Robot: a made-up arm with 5 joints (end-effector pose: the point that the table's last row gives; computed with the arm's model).
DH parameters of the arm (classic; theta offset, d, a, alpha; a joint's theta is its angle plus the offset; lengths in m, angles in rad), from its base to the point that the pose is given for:
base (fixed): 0 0 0 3.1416
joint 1: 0 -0.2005 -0.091 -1.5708
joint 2: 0 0.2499 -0.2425 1.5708
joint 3: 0 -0.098 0.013 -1.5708
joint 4: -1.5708 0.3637 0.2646 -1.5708
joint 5: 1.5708 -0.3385 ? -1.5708
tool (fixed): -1.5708 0.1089 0 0
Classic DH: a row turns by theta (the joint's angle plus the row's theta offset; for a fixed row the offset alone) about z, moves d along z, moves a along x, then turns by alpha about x.
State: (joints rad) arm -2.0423 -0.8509 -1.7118 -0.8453 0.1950
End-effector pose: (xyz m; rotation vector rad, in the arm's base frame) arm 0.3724 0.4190 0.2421 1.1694 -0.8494 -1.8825
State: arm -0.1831 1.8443 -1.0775 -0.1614 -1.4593
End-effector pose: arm 0.1993 -0.6662 0.0470 -1.8318 -2.0671 -0.5932
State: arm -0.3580 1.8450 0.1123 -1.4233 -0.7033
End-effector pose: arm -0.1473 -0.5880 -0.3924 -0.4992 -0.5007 0.2027
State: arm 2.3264 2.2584 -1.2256 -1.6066 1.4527
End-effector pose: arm -0.0834 0.7887 0.0186 -0.6585 -0.5957 -2.1623
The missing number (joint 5, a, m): 0.0217
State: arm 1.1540 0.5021 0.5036 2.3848 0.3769
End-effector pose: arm -0.7678 -0.1489 0.1301 -1.9401 -2.0615 -0.1619
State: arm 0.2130 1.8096 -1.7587 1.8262 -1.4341
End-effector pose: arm 0.1103 0.1316 0.1788 -0.0100 2.9013 -0.5498
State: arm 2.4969 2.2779 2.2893 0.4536 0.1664
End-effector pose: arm -0.1383 -0.2990 0.0444 0.4789 2.0178 0.4574
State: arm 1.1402 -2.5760 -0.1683 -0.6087 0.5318
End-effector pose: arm -0.4564 -0.6933 0.3471 -1.6591 -2.2585 0.4639
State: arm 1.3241 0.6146 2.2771 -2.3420 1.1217
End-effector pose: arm -0.2572 0.8665 0.2131 -2.2233 0.9920 0.0926
